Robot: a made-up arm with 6 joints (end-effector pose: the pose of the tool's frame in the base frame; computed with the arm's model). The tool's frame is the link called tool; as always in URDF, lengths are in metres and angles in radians.
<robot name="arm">
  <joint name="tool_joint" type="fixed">
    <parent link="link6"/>
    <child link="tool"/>
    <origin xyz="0.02 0 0.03" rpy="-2.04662 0.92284 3.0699"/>
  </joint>
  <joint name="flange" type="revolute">
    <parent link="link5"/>
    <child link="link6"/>
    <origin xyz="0.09 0 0.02"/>
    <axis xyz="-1 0 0"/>
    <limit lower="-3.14" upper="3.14"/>
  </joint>
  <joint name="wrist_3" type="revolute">
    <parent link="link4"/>
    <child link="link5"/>
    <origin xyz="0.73 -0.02 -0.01"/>
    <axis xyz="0 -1 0"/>
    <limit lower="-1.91" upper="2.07"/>
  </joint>
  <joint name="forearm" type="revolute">
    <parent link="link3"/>
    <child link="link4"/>
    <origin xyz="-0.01 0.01 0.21"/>
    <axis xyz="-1 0 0"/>
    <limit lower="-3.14" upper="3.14"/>
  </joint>
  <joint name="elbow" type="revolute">
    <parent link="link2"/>
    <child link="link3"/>
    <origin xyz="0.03 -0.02 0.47"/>
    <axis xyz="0 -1 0"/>
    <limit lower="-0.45" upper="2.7"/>
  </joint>
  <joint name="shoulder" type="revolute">
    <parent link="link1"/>
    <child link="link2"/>
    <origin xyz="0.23 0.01 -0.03"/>
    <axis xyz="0 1 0"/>
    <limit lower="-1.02" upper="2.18"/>
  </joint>
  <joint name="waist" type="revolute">
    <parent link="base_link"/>
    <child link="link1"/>
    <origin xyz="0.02 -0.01 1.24"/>
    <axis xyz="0 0 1"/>
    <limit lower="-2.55" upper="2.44"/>
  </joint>
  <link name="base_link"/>
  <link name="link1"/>
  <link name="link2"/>
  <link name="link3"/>
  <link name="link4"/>
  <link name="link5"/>
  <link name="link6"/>
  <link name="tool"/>
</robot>
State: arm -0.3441 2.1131 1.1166 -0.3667 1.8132 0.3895
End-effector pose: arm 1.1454 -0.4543 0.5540 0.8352 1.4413 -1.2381
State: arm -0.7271 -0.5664 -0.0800 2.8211 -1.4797 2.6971
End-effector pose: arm 0.3652 -0.3588 2.2491 1.2440 0.1499 -0.1110
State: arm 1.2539 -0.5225 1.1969 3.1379 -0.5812 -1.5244
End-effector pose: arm -0.1396 -0.3369 2.4080 2.0240 0.4602 0.1570
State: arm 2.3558 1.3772 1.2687 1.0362 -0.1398 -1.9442
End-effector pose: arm -1.0474 1.1127 1.4226 -2.9773 0.3612 -1.6717
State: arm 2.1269 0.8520 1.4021 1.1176 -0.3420 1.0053
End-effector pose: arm -0.6117 1.0239 2.1039 0.1203 -0.0327 -0.4956
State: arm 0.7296 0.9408 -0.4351 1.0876 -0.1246 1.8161
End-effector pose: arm 0.7553 0.6400 0.6858 -2.0504 -0.8071 0.4892
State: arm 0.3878 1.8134 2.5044 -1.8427 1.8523 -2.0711
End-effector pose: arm 1.0835 0.3399 1.6119 -0.4969 -0.5201 2.9332
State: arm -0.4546 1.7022 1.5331 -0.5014 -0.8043 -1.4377
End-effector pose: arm 1.3769 -0.6829 1.1024 -2.9587 -0.9143 1.6960
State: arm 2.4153 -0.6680 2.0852 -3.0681 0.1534 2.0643
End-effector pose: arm 0.6818 -0.5881 1.7278 0.3449 -0.0291 -3.0881
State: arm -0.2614 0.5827 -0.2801 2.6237 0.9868 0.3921
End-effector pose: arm 1.0857 -0.2320 1.1014 -1.4972 -0.3881 -0.5061
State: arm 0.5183 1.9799 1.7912 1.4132 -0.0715 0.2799
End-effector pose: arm 1.3176 0.7630 1.0616 -0.4980 -0.1844 -1.7520
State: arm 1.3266 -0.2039 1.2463 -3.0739 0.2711 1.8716
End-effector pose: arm 0.0507 0.0690 2.5151 1.6825 0.6908 2.8944
